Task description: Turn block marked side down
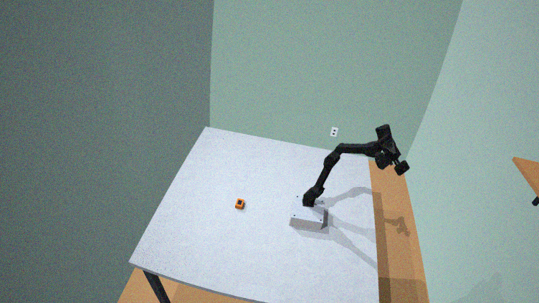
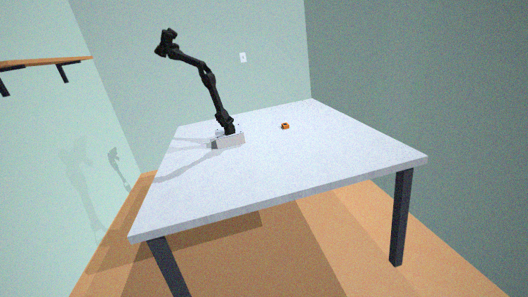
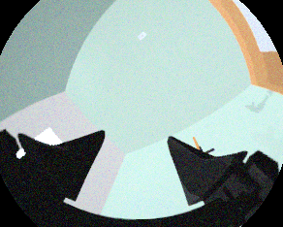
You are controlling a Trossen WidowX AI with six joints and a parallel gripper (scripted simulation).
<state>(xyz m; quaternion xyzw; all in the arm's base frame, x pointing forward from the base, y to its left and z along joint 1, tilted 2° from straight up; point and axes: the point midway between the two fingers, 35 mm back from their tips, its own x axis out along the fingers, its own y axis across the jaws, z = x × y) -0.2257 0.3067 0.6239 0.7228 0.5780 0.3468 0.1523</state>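
Now: gripper tip 63 cm short of the block, 31 cm to the left of it and 69 cm above it.
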